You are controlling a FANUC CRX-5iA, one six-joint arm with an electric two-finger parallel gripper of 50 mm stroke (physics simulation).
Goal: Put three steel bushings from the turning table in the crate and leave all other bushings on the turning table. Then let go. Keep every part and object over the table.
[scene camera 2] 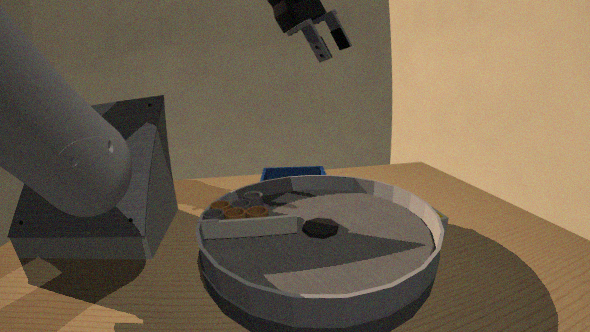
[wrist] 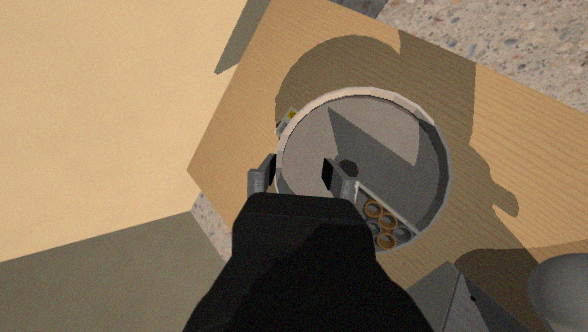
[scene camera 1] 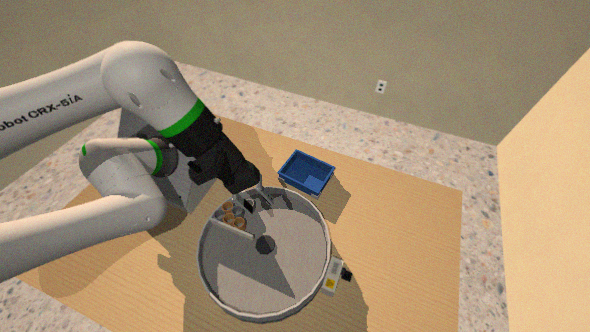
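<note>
Three orange-brown bushings, one of them, and several grey steel bushings, one at the back and one by the rim, stand bunched behind the guide bar on the turning table. The gripper partly hides the bunch in the wrist view. The blue crate stands behind the turning table; no bushing shows inside it. My gripper is open and empty, tilted, high above the back of the turning table.
A black hub sits at the turning table's centre. A small box with a yellow label stands against its outer side. The robot's grey mount stands beside the turning table. The raised rim surrounds the bushings.
</note>
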